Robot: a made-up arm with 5 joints.
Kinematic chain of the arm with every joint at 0, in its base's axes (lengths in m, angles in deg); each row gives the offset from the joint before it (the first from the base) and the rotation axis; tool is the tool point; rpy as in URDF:
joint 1: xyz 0 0 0.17 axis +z
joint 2: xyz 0 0 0 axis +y
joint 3: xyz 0.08 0 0.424 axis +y
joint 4: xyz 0.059 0 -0.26 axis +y
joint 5: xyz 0.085 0 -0.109 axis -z
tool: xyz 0 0 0 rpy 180 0 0
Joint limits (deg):
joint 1: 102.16..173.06
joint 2: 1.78..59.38
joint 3: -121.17..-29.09
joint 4: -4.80..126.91
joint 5: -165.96..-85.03
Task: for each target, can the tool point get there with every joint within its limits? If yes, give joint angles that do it. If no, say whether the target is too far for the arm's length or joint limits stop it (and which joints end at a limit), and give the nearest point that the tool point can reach.
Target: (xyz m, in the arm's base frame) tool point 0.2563 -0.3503 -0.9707
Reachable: no: too far | nearest point -0.2523 0.0307 -0.0556 | short by 1.114 m
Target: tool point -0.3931 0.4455 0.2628
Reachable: yes | joints 131.42 34.04 -93.71 82.39 -148.22
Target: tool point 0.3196 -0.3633 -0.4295
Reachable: no: joint limits stop it (at a limit: joint 1, joint 2, joint 3) | nearest point -0.2115 0.0257 -0.0177 | short by 0.777 m
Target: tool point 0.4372 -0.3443 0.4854
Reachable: no: joint limits stop it (at a limit: joint 1, joint 2, joint 3, joint 4) | nearest point -0.0302 0.1400 0.3217 | short by 0.693 m
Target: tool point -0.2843 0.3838 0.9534
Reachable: no: too far | nearest point -0.2495 0.3368 0.8575 | short by 0.112 m
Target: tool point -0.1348 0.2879 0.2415
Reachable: yes | joints 115.10 12.81 -44.04 85.74 -117.14
